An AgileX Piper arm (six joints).
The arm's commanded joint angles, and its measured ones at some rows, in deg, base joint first. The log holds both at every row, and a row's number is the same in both.
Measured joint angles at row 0:
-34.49, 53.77, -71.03, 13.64, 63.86, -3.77
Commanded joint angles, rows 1 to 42:
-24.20, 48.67, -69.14, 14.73, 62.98, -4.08
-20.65, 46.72, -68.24, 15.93, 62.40, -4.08
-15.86, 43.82, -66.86, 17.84, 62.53, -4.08
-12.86, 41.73, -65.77, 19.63, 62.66, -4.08
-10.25, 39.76, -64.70, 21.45, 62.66, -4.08
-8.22, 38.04, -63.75, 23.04, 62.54, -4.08
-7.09, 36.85, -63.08, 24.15, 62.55, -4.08
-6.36, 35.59, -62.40, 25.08, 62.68, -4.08
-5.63, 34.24, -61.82, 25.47, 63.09, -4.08
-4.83, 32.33, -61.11, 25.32, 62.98, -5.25
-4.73, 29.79, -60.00, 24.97, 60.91, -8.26
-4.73, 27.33, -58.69, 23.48, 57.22, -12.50
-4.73, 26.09, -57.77, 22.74, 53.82, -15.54
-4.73, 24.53, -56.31, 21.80, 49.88, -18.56
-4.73, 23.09, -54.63, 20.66, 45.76, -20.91
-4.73, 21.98, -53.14, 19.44, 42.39, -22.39
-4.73, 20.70, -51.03, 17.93, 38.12, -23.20
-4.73, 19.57, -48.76, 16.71, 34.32, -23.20
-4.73, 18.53, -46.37, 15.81, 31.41, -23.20
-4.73, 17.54, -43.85, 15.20, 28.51, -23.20
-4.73, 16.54, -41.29, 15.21, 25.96, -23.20
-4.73, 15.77, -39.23, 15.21, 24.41, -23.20
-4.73, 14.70, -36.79, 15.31, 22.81, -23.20
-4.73, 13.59, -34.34, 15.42, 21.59, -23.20
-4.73, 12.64, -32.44, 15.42, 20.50, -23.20
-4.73, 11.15, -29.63, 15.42, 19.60, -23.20
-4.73, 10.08, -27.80, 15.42, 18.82, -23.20
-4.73, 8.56, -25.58, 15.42, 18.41, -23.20
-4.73, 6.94, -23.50, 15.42, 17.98, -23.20
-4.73, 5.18, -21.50, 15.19, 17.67, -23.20
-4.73, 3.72, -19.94, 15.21, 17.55, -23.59
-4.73, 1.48, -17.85, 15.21, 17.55, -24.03
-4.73, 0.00, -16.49, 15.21, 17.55, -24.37
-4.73, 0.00, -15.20, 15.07, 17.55, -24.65
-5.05, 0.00, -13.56, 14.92, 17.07, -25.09
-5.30, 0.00, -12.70, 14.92, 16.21, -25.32
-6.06, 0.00, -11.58, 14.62, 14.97, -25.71
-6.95, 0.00, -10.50, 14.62, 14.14, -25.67
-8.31, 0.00, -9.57, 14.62, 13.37, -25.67
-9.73, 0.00, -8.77, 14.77, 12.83, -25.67
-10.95, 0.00, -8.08, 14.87, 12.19, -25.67
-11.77, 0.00, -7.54, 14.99, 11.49, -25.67
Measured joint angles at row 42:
-8.01, 0.45, -10.01, 14.88, 14.97, -24.91
